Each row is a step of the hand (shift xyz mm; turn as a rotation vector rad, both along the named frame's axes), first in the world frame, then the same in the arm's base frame.
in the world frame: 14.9 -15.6 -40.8 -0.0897 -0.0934 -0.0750
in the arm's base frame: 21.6 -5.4 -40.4 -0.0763 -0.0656 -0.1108
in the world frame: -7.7 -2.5 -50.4 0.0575 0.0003 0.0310
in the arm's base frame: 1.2 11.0 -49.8 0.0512 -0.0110 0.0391
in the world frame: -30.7 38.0 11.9 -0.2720 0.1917 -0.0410
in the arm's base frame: -31.8 35.4 16.2 -0.2581 0.2113 -0.0337
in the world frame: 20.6 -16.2 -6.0 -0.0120 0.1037 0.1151
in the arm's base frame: 21.1 -15.3 -6.5 -0.0307 0.0711 0.1347
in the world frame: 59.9 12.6 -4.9 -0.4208 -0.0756 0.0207
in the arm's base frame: 60.0 9.9 8.6 -0.4188 -0.0537 -0.0702
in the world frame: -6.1 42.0 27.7 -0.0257 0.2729 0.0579
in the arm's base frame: -10.3 33.7 36.4 -0.0320 0.2499 0.1226
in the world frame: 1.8 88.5 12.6 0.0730 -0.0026 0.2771
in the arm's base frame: 0.7 82.0 35.6 0.0231 -0.0780 0.2748
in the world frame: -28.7 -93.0 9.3 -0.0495 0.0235 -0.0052
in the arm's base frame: -31.1 -90.4 -20.4 -0.0475 0.0269 -0.0070
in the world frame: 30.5 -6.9 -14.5 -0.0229 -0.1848 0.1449
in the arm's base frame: 32.5 -4.7 -10.5 -0.0504 -0.2142 0.0852
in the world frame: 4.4 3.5 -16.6 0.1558 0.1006 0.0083
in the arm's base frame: 7.3 7.4 -14.1 0.1532 0.0858 0.0603
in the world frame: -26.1 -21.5 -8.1 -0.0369 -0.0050 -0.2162
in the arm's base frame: -24.5 -17.1 -17.7 0.0016 0.0529 -0.2129
